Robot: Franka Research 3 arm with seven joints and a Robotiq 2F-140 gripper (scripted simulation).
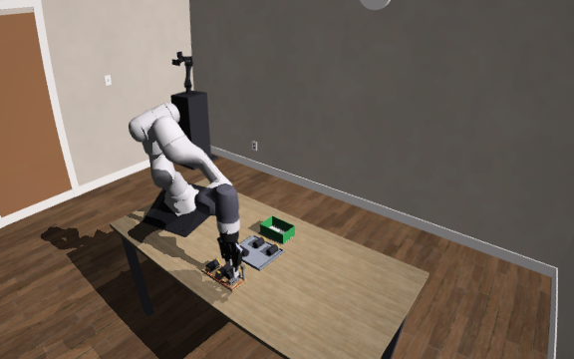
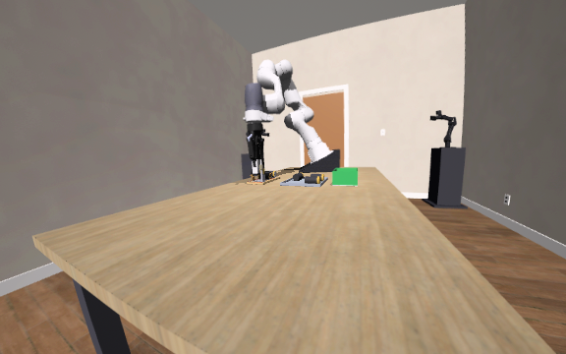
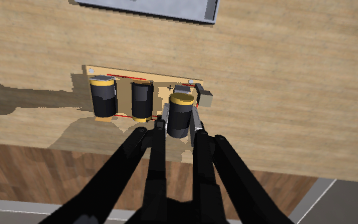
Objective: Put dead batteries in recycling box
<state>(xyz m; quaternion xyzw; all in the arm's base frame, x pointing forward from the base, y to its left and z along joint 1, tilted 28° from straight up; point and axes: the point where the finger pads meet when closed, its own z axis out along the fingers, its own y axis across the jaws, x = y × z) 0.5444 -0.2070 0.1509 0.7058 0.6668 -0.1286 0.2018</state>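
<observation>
Now: hand 3 cm short of the bulb and 4 cm to the right of it. Also, from my hand: green recycling box: 5 cm behind, 41 cm to the left, 7 cm below; then grey tray: 5 cm behind, 23 cm to the left, 8 cm below.
</observation>
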